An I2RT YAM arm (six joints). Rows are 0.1 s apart.
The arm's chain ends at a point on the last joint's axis. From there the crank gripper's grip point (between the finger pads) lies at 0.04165 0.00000 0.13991 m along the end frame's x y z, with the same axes.
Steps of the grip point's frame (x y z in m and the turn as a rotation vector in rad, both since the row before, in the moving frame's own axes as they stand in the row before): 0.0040, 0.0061, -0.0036, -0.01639, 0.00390, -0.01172; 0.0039, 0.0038, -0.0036, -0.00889, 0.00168, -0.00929; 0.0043, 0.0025, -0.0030, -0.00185, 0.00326, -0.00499; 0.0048, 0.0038, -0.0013, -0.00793, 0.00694, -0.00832; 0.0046, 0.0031, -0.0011, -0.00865, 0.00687, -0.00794; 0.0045, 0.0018, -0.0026, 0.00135, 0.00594, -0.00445
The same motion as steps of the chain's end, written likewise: 0.0034, 0.0043, -0.0034, -0.01639, 0.00390, -0.01172; 0.0037, 0.0029, -0.0035, -0.00889, 0.00168, -0.00929; 0.0038, 0.0025, -0.0029, -0.00185, 0.00326, -0.00499; 0.0038, 0.0030, -0.0010, -0.00793, 0.00694, -0.00832; 0.0036, 0.0022, -0.0008, -0.00865, 0.00687, -0.00794; 0.0037, 0.0022, -0.0023, 0.00135, 0.00594, -0.00445
